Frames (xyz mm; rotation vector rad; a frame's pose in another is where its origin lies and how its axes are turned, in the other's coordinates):
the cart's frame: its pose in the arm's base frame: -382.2 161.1 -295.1 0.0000 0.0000 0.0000
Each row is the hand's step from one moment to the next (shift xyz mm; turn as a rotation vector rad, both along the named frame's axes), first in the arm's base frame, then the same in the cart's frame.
Working: the arm's base frame: its pose in the cart's frame: 382.2 -161.1 295.1 0.0000 0.0000 0.0000

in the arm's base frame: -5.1 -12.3 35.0 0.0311 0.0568 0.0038
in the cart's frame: -5.1 -12.3 35.0 0.0311 0.0568 0.0038
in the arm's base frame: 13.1 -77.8 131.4 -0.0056 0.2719 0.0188
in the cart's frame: 13.1 -77.8 131.4 -0.0056 0.2719 0.0188
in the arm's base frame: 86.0 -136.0 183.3 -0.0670 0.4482 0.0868
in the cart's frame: 86.0 -136.0 183.3 -0.0670 0.4482 0.0868
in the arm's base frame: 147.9 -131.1 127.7 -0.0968 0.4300 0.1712
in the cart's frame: 147.9 -131.1 127.7 -0.0968 0.4300 0.1712
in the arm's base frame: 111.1 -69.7 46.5 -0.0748 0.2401 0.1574
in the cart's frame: 111.1 -69.7 46.5 -0.0748 0.2401 0.1574
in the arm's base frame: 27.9 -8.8 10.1 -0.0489 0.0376 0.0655
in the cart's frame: 27.9 -8.8 10.1 -0.0489 0.0376 0.0655
